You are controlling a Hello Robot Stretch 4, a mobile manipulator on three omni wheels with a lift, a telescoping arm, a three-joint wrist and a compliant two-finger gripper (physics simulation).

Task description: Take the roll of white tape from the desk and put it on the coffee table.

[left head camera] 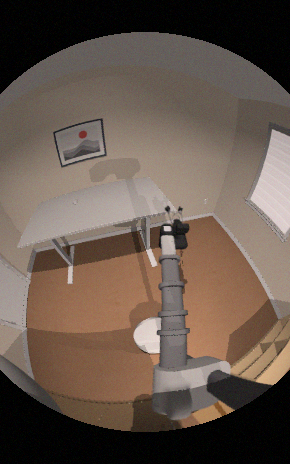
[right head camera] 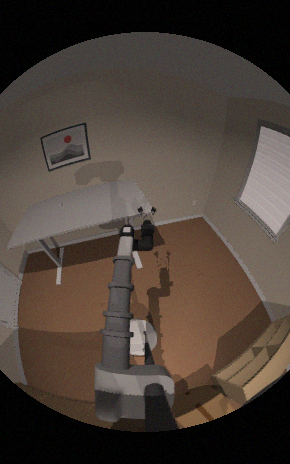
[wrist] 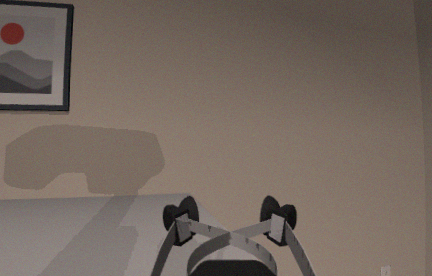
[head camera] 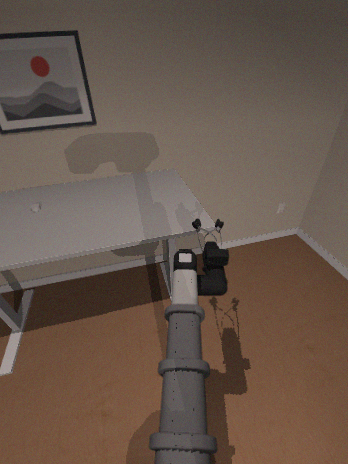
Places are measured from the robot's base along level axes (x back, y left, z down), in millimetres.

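Pixels of known places: gripper, fingertip midpoint: (left head camera: 172, 206) (right head camera: 146, 207) (wrist: 229, 211) (head camera: 207, 220); robot's base at its link origin: (left head camera: 153, 334) (right head camera: 136, 335).
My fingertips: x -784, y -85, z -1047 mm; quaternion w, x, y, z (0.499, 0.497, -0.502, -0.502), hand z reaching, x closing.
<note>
For each thing: its top centre in the pictures, then the offset to it from my fingertips. "*": a spot on its surface instead. Level surfaces: height alone.
- tape at its top centre: (head camera: 34, 205) (left head camera: 74, 200) (right head camera: 59, 203) dx -277, dy +919, dz +99 mm
- grey-white desk at its surface level: dz +124 mm
- window at a spot on its surface: (right head camera: 265, 180) * dx -430, dy -1485, dz -253 mm
- brown floor at its surface level: dz +1073 mm
A small white roll of tape (head camera: 36, 207) (left head camera: 75, 202) (right head camera: 61, 204) lies on the left part of the grey-white desk (head camera: 100, 215) (left head camera: 95, 212) (right head camera: 85, 207) (wrist: 30, 230). My gripper (head camera: 208, 224) (left head camera: 174, 209) (right head camera: 147, 210) (wrist: 229, 211) is open and empty, its fingertips apart, at the desk's right front corner in the head views. It is far to the right of the tape. The tape does not show in the wrist view. The coffee table does not show clearly in any view.
A framed picture (head camera: 87, 80) (left head camera: 104, 137) hangs on the wall behind the desk. A window (left head camera: 272, 180) (right head camera: 265, 180) is in the right wall. A wooden shelf unit (right head camera: 231, 385) stands at the lower right. White desk legs (head camera: 11, 345) reach the brown floor (head camera: 290, 350).
</note>
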